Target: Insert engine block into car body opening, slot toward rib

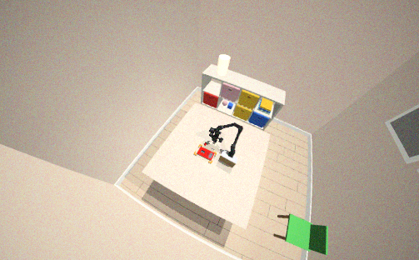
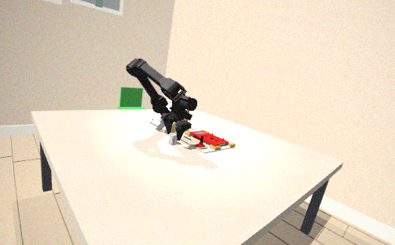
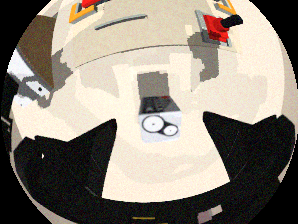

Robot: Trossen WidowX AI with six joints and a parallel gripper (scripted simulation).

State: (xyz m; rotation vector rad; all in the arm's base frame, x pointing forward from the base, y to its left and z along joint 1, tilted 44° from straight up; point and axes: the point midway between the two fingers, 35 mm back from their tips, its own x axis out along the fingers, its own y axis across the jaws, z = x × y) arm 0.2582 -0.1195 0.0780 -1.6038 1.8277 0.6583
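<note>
Now: the engine block 10 mm behind my gripper tip and 10 mm below it.
</note>
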